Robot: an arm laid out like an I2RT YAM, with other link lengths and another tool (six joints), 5 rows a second.
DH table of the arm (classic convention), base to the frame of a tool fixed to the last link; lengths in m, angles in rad. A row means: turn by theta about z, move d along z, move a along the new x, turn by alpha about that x. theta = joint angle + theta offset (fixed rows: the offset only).
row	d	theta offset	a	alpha
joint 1	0.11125	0.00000	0.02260	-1.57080
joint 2	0.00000	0.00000	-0.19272	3.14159
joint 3	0.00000	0.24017	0.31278	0.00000
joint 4	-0.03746	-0.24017	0.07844	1.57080
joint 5	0.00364	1.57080	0.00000	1.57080
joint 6	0.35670	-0.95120	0.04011	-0.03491
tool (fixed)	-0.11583	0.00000	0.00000	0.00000
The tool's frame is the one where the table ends.
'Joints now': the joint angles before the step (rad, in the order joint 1, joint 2, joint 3, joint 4, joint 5, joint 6). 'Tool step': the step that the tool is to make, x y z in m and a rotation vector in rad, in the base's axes. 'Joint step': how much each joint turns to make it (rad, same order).
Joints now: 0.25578 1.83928 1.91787 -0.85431 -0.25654 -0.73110
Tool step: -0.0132 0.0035 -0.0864 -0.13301 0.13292 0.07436
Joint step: 0.01787 0.11527 -0.00005 -0.07315 0.03506 -0.10648
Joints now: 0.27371 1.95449 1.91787 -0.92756 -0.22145 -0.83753
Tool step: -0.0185 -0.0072 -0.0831 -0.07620 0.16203 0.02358
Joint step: 0.00004 0.12425 0.00034 -0.06033 0.01413 -0.03581
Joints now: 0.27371 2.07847 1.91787 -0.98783 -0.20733 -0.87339
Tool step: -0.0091 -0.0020 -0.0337 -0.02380 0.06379 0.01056
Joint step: 0.00082 0.05642 0.00003 -0.01380 0.00155 -0.01139
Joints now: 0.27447 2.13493 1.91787 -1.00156 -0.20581 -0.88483
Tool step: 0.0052 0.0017 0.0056 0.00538 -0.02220 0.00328
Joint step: 0.00002 -0.00359 0.00297 0.01557 -0.00037 -0.00341
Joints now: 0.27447 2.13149 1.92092 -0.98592 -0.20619 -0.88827
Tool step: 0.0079 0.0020 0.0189 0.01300 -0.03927 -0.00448
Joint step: -0.00007 -0.01857 0.01544 0.00831 -0.00003 0.00489
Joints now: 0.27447 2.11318 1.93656 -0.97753 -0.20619 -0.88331
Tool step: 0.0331 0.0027 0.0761 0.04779 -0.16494 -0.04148
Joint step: -0.00118 -0.05593 0.07107 0.05191 0.01829 0.03659
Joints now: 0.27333 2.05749 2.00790 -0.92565 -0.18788 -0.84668
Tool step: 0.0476 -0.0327 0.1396 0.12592 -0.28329 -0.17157
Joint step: -0.04043 -0.11493 0.06178 0.15060 0.05341 0.13161
